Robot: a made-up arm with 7 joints. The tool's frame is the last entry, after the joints. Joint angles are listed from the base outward. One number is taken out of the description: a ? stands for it. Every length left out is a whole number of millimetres.
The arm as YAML. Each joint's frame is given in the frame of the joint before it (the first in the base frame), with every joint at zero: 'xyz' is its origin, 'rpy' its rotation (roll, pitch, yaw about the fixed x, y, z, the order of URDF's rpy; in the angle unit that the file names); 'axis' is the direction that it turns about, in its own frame. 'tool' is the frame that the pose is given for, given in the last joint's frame.
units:
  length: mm
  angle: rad
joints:
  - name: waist
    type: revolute
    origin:
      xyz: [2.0, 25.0, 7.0]
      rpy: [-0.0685, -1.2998, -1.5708]
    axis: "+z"
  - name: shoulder
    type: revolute
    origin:
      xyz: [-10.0, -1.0, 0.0]
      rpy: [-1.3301, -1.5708, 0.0]
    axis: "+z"
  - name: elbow
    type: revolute
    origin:
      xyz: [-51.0, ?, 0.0]
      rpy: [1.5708, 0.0, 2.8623]
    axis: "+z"
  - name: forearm
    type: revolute
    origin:
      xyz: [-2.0, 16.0, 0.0]
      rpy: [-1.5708, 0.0, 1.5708]
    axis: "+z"
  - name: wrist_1
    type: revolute
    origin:
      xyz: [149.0, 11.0, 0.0]
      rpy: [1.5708, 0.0, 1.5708]
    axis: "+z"
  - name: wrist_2
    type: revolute
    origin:
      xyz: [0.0, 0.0, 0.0]
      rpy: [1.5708, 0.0, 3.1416]
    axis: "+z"
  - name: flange
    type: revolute
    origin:
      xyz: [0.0, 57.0, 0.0]
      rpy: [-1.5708, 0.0, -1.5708]
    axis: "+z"
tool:
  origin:
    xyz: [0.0, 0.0, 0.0]
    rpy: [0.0, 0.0, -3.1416]
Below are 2 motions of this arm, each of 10 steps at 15 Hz.
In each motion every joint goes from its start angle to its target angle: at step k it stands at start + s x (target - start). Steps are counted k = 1, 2, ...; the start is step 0. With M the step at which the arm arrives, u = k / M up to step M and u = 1 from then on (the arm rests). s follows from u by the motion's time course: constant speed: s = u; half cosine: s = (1 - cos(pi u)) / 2; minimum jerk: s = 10 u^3 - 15 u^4 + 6 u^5.
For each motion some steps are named. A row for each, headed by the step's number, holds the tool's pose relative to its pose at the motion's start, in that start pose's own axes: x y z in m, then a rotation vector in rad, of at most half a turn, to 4 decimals.
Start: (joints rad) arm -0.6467 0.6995 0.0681 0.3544 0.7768 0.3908 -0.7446
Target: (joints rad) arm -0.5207 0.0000 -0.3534 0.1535 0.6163 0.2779 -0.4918
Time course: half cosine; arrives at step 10
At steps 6, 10:
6: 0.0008 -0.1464 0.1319 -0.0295 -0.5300 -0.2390
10: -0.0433 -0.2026 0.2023 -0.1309 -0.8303 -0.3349

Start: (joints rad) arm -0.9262 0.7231 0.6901 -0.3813 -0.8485 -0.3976 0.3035
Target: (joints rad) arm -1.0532 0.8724 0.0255 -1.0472 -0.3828 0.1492 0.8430
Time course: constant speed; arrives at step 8
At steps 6, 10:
6: -0.0510 -0.1242 0.0117 0.0629 0.1543 -0.3083
10: -0.0753 -0.1453 0.0294 0.0813 0.1376 -0.3601

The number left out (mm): -208.0
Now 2 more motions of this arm.
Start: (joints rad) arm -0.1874 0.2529 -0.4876 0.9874 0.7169 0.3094 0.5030
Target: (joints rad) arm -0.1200 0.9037 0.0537 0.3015 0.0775 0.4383 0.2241
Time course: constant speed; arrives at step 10
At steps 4, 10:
4: 0.0291 0.0802 -0.0773 -0.2798 0.2457 0.1315
10: 0.0114 0.2415 -0.1626 -0.6355 0.2557 0.4245

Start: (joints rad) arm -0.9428 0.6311 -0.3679 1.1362 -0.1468 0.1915 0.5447
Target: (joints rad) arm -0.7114 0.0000 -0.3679 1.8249 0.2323 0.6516 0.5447
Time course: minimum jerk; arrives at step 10
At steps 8, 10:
8: -0.2010 -0.1247 -0.1596 0.9796 0.5935 -0.5133
10: -0.2167 -0.1254 -0.1657 1.0490 0.6091 -0.5456

